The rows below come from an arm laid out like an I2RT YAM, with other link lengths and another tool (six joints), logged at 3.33 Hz.
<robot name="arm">
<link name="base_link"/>
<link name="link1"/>
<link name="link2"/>
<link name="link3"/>
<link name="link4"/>
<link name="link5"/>
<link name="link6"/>
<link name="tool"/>
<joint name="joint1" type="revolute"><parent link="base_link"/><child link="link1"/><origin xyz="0 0 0.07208"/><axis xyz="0 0 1"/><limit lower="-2.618" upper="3.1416"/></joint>
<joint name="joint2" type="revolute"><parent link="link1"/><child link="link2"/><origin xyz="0.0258 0.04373 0.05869"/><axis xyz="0 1 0"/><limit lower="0" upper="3.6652"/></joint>
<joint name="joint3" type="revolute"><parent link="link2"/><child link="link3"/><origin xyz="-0.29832 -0.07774 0"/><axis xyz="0 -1 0"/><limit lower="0" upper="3.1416"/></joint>
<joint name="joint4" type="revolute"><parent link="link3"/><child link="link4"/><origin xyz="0.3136 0.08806 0.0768"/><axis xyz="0 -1 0"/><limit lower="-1.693" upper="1.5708"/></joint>
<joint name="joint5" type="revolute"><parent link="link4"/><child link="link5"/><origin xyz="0.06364 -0.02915 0.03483"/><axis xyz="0 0 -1"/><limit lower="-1.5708" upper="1.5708"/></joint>
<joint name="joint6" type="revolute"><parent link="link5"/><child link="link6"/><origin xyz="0.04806 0 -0.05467"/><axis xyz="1 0 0"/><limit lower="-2.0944" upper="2.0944"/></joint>
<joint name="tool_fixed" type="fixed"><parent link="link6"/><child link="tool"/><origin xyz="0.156 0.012 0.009" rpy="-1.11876 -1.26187 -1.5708"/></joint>
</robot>
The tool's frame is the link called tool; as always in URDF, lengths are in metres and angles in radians.
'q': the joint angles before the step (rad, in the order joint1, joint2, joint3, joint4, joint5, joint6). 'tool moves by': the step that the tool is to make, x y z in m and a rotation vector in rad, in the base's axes. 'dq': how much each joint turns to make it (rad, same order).
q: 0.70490, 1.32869, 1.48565, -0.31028, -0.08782, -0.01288
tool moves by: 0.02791, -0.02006, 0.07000, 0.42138, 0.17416, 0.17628
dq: -0.20452, 0.05193, 0.06250, 0.22042, -0.40082, 0.44921
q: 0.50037, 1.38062, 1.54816, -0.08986, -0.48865, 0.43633
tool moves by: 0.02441, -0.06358, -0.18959, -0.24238, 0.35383, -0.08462
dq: -0.16158, -0.06770, -0.31530, -0.22461, -0.06097, -0.10059
